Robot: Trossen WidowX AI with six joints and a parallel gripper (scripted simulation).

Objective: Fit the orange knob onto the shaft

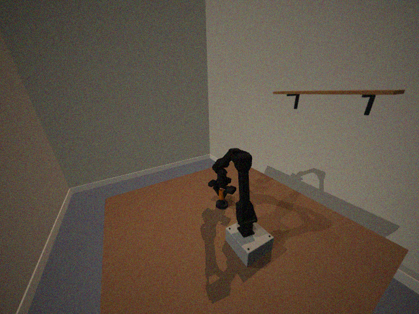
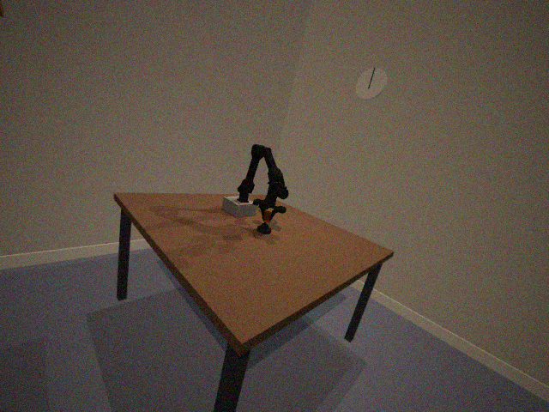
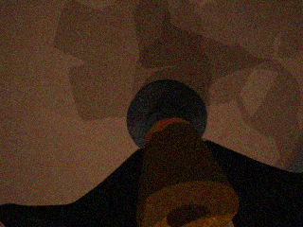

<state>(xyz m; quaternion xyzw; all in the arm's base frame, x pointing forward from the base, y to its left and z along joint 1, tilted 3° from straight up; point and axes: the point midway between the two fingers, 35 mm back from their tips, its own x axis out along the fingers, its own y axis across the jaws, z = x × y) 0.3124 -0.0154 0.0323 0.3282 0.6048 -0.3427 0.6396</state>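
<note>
Right now the orange knob is 2 cm above my gripper tip. Round my gripper tip: round pedestal 4 cm below.
</note>
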